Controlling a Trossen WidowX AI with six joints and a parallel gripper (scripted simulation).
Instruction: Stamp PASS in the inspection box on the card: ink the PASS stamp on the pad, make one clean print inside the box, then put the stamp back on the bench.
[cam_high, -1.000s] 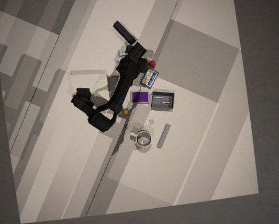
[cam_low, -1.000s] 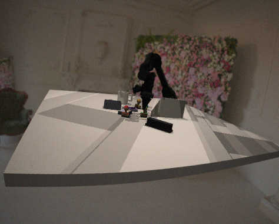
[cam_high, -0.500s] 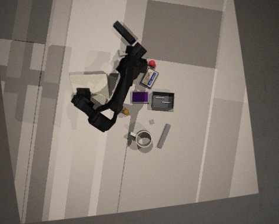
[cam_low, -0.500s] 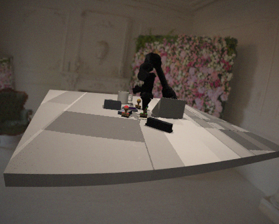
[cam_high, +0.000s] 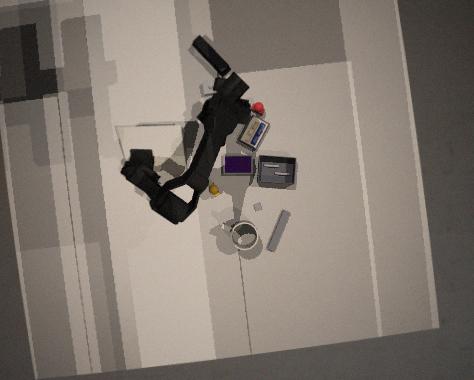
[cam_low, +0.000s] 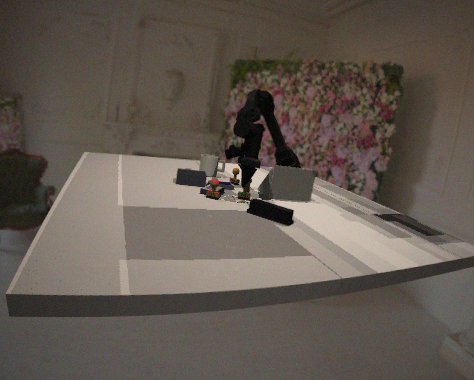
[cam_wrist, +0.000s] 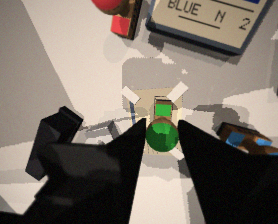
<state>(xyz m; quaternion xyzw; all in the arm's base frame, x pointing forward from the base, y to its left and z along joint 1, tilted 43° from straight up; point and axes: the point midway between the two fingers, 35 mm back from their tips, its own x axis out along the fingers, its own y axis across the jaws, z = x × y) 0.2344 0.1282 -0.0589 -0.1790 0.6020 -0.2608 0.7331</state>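
The green-knobbed stamp lies 1 cm behind my gripper tip and 2 cm below it. Also, from my gripper tip: blue-knobbed stamp: 4 cm behind, 9 cm to the right, 3 cm below; card: 2 cm behind, 1 cm to the left, 5 cm below; red-knobbed stamp: 10 cm ahead, 2 cm to the left, 3 cm below.
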